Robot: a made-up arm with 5 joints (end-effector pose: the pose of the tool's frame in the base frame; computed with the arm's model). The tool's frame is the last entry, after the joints.
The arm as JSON. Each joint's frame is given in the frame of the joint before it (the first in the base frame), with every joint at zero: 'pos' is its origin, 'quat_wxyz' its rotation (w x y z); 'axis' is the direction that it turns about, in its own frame. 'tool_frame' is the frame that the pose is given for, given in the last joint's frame.
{
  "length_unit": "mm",
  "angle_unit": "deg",
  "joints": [
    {
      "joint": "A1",
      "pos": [
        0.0,
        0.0,
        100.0
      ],
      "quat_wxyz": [
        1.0,
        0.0,
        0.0,
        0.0
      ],
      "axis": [
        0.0,
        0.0,
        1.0
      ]
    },
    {
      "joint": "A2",
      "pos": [
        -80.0,
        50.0,
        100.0
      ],
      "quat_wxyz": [
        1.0,
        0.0,
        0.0,
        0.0
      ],
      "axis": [
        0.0,
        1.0,
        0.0
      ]
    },
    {
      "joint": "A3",
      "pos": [
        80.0,
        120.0,
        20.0
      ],
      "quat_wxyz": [
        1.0,
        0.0,
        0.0,
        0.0
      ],
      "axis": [
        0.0,
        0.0,
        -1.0
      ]
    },
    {
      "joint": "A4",
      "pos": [
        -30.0,
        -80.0,
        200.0
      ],
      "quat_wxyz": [
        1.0,
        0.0,
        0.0,
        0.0
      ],
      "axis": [
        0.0,
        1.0,
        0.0
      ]
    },
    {
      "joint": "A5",
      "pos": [
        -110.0,
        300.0,
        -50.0
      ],
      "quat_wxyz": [
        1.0,
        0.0,
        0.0,
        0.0
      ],
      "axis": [
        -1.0,
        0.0,
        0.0
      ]
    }
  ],
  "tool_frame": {
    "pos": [
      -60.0,
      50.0,
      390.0
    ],
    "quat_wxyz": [
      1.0,
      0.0,
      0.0,
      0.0
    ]
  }
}
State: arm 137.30 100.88 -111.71 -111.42 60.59
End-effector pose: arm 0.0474 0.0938 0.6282 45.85 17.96 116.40
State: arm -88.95 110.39 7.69 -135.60 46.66
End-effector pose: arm 0.7050 0.1604 0.1003 -54.60 -24.83 -82.90
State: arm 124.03 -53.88 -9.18 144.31 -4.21
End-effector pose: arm -0.4297 -0.1808 0.5032 -91.79 82.55 33.42
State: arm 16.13 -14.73 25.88 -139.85 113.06
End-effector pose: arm 0.2130 0.6441 0.6326 59.81 -26.66 174.21
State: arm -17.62 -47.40 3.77 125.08 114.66
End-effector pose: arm -0.2281 0.8403 0.5237 -101.80 77.44 -7.62
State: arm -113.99 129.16 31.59 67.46 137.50
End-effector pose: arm 0.6559 -0.4444 0.0977 67.99 -19.27 78.29
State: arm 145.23 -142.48 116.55 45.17 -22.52
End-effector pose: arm 0.4237 -0.3463 -0.1648 166.61 -21.75 102.46
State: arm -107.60 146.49 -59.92 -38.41 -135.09
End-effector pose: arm 0.2185 0.2268 0.2023 -89.69 47.29 -18.91
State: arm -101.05 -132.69 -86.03 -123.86 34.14
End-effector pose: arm 0.0180 -0.2474 -0.0614 -99.55 36.26 122.52
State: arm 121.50 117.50 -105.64 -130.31 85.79
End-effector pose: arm -0.2676 0.1799 0.6214 -3.55 30.45 75.23
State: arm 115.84 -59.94 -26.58 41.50 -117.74
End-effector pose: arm 0.2102 -0.2307 0.2053 94.18 -14.35 136.08
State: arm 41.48 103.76 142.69 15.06 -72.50
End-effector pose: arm -0.0604 0.4518 -0.0133 -20.32 -53.88 -55.31
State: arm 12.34 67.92 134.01 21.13 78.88
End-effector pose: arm 0.4220 -0.0240 -0.3118 -127.72 -27.71 -118.39
